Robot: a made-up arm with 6 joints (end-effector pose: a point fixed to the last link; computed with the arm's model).
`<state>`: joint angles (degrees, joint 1 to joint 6).
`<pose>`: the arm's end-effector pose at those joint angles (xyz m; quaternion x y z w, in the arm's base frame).
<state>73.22 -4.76 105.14 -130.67 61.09 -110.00</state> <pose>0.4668 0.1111 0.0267 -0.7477 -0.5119 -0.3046 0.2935</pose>
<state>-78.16 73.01 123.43 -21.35 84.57 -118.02</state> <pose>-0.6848 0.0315 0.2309 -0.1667 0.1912 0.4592 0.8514</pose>
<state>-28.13 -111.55 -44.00 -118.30 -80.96 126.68</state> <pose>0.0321 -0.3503 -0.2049 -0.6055 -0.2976 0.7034 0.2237</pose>
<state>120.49 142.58 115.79 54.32 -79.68 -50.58</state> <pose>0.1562 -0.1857 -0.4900 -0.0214 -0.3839 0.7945 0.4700</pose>
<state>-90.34 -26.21 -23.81 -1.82 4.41 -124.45</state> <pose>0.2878 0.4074 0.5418 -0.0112 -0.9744 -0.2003 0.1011</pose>
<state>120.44 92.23 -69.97 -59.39 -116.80 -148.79</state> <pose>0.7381 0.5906 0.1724 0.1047 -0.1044 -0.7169 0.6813</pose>
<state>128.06 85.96 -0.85 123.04 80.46 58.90</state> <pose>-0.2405 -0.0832 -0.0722 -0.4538 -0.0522 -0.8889 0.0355</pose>
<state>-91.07 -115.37 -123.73 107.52 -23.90 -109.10</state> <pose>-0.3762 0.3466 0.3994 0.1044 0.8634 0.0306 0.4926</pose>
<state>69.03 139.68 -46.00 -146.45 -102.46 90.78</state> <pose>0.5583 0.5054 0.4375 0.4906 0.4875 -0.3690 0.6209</pose>
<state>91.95 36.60 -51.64 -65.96 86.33 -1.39</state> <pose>-0.2312 0.2080 0.0692 0.8107 -0.4926 0.0576 0.3112</pose>
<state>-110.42 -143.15 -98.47 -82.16 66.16 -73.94</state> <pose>-0.0424 0.0967 -0.1830 -0.6393 -0.0541 -0.5220 0.5620</pose>
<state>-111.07 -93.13 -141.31 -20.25 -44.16 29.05</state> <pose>-0.5181 0.3988 0.6260 0.4916 -0.6431 -0.2875 0.5119</pose>
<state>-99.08 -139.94 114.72 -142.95 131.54 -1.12</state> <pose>-0.3430 -0.0931 0.4519 -0.9543 0.2820 -0.0972 0.0203</pose>
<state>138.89 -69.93 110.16 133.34 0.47 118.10</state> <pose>0.0629 0.2357 0.3711 -0.7415 0.2133 0.6244 0.1216</pose>
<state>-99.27 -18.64 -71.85 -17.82 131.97 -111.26</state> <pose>0.1488 -0.3264 0.2502 -0.6539 -0.5041 0.5532 0.1109</pose>
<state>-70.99 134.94 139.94 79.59 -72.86 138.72</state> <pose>-0.0598 -0.1690 0.4975 0.1737 -0.2657 -0.8255 0.4666</pose>
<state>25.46 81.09 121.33 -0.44 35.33 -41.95</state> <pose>0.3796 0.0070 -0.1461 0.5155 0.8308 -0.1588 0.1375</pose>
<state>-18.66 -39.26 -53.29 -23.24 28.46 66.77</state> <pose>-0.2692 0.3222 0.3902 0.4066 -0.5933 -0.1408 0.6803</pose>
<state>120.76 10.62 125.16 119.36 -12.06 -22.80</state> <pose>-0.1104 0.1272 0.1851 -0.8249 0.1715 -0.0461 0.5367</pose>
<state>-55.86 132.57 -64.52 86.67 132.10 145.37</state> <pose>0.5331 0.7932 -0.0899 0.0972 -0.2083 -0.6103 0.7581</pose>
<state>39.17 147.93 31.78 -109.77 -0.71 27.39</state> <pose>-0.4598 0.1654 0.2945 -0.4233 0.5654 0.5534 0.4414</pose>
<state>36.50 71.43 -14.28 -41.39 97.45 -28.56</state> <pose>-0.1854 -0.0586 0.1772 0.8046 -0.0435 -0.5775 0.1310</pose>
